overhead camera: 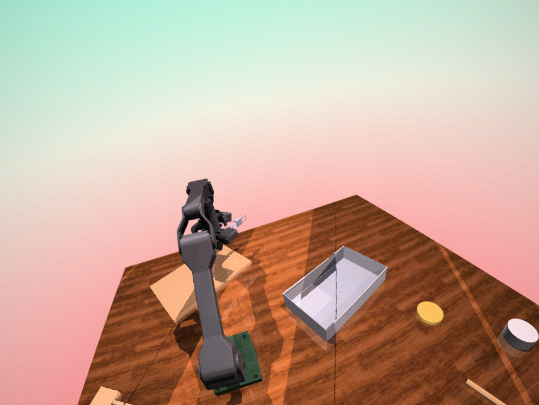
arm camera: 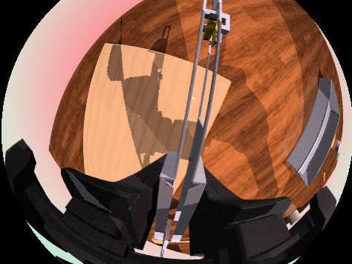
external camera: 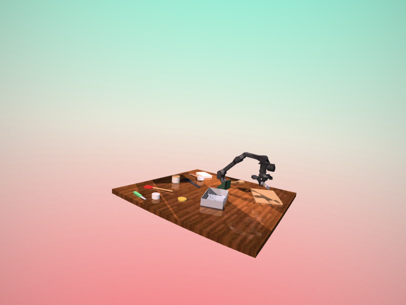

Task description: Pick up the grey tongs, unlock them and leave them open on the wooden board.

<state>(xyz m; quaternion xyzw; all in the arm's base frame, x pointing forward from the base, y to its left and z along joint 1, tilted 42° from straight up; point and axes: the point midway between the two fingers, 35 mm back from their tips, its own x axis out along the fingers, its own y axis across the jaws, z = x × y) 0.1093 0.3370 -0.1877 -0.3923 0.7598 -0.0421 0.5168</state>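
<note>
Now: the wooden board 11 cm behind my gripper tip, 4 cm to the left of it and 11 cm below it. Round my gripper tip: red spatula: 39 cm ahead, 86 cm to the right, 11 cm below; grey roasting tin: 29 cm ahead, 32 cm to the right, 9 cm below; yellow lock piece: 7 cm ahead, 4 cm to the left, 4 cm above.
</note>
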